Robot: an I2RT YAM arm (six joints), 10 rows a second.
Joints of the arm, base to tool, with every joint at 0 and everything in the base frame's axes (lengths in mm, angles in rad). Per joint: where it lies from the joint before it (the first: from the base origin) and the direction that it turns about. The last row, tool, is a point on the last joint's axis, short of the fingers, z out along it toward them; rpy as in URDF.
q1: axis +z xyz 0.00 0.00 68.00
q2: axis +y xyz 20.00 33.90 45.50
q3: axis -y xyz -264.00 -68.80 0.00
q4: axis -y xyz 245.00 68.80 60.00
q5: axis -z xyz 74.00 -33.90 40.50
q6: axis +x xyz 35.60 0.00 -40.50
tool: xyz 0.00 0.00 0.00 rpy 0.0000 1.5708 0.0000
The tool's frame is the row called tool.
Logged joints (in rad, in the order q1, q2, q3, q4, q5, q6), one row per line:
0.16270, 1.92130, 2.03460, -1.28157, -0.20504, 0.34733
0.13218, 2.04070, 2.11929, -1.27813, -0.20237, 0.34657
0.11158, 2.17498, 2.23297, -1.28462, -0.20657, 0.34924
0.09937, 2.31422, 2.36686, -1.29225, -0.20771, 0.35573
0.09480, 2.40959, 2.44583, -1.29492, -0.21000, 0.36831
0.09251, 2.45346, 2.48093, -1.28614, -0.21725, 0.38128
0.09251, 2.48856, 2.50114, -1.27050, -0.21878, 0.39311
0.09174, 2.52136, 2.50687, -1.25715, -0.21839, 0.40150
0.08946, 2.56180, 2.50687, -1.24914, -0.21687, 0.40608
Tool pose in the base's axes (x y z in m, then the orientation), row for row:
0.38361, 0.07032, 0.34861, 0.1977, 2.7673, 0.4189
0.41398, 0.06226, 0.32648, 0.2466, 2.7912, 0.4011
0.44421, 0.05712, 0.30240, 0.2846, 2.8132, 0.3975
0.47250, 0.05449, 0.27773, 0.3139, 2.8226, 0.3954
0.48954, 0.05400, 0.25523, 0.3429, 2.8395, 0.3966
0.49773, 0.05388, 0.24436, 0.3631, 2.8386, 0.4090
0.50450, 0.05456, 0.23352, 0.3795, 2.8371, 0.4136
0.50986, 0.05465, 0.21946, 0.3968, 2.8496, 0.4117
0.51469, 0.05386, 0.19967, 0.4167, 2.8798, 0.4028
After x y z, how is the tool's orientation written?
As a rotation vector, in radians.
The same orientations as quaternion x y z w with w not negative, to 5 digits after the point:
0.06947, 0.97241, 0.14720, 0.16711
0.08607, 0.97417, 0.13999, 0.15485
0.09865, 0.97516, 0.13779, 0.14263
0.10845, 0.97514, 0.13660, 0.13667
0.11780, 0.97545, 0.13624, 0.12671
0.12462, 0.97423, 0.14037, 0.12506
0.13020, 0.97336, 0.14190, 0.12442
0.13558, 0.97369, 0.14067, 0.11732
0.14112, 0.97525, 0.13641, 0.10185

